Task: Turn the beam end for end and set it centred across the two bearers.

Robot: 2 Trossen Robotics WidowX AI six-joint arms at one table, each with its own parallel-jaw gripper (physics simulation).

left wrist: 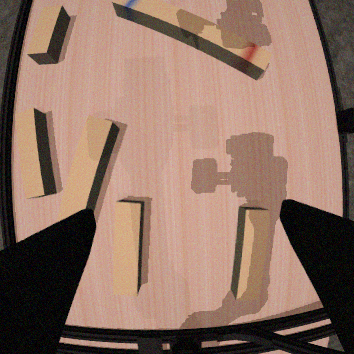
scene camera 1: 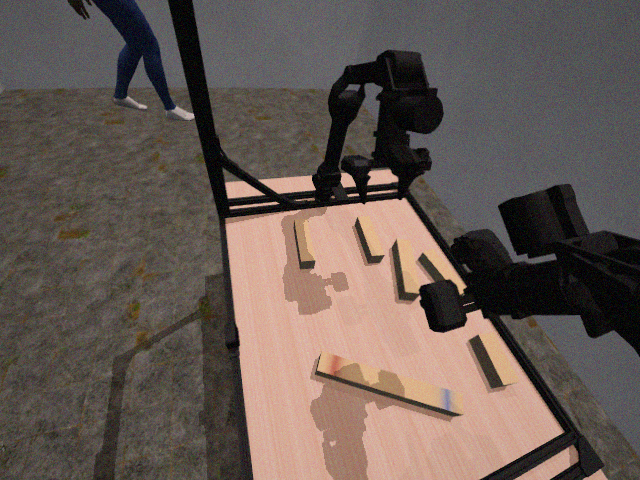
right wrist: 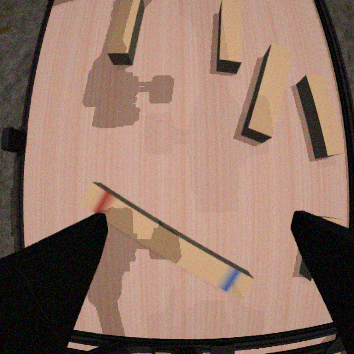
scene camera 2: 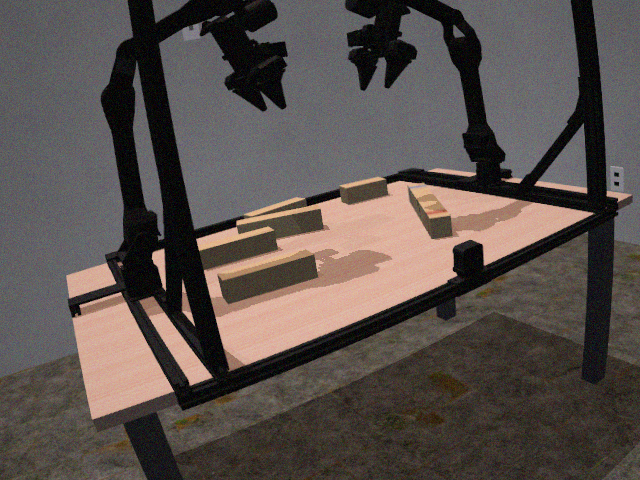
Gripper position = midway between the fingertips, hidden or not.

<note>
My left gripper (scene camera 2: 274, 109) is open, with nothing in its grasp. My right gripper (scene camera 1: 443, 297) is open, with nothing in its grasp. The table carries a beam (scene camera 1: 388, 384).
The beam also shows in the left wrist view (left wrist: 202, 34), in the right wrist view (right wrist: 123, 214) and in scene camera 2 (scene camera 2: 437, 221). My left gripper shows as well in the left wrist view (left wrist: 189, 214) and in scene camera 1 (scene camera 1: 381, 201). My right gripper is seen too in the right wrist view (right wrist: 201, 222) and in scene camera 2 (scene camera 2: 374, 89).
</note>
